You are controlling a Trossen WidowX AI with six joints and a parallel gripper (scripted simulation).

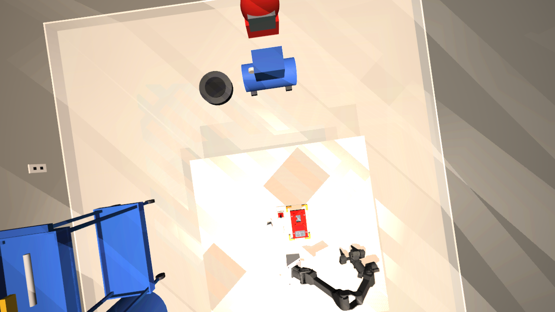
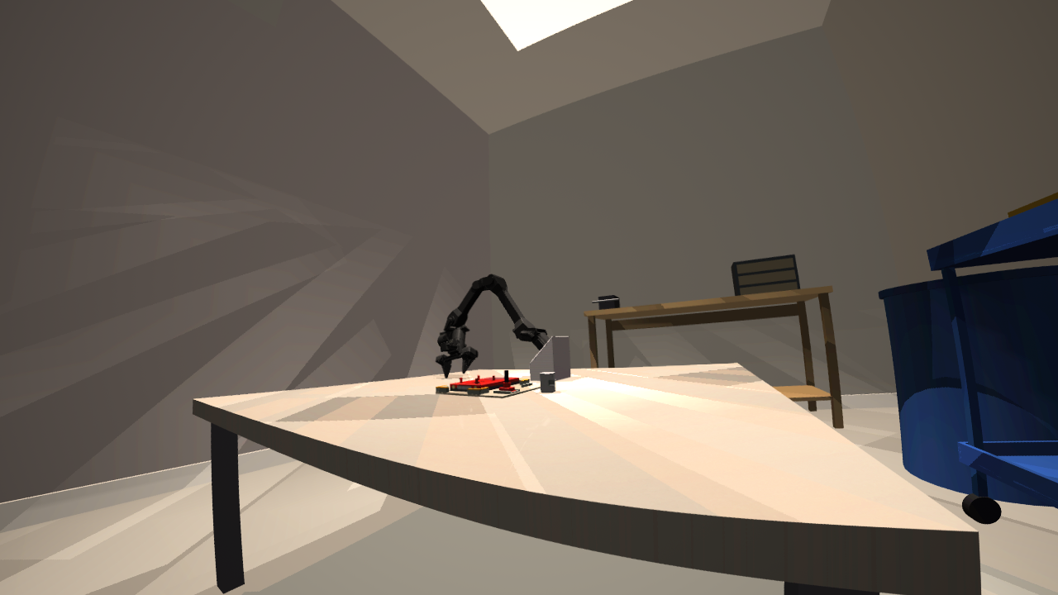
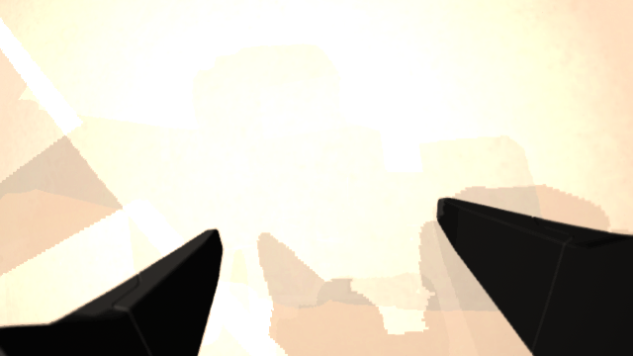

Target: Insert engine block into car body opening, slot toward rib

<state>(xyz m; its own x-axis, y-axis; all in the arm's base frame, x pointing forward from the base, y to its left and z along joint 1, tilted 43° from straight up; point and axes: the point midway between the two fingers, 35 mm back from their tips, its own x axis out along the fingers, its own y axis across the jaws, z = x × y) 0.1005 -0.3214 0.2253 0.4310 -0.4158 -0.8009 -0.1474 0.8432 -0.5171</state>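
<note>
The engine block is 55 cm to the left of my gripper tip, 18 cm ahead of it and 1 cm above it.
</note>
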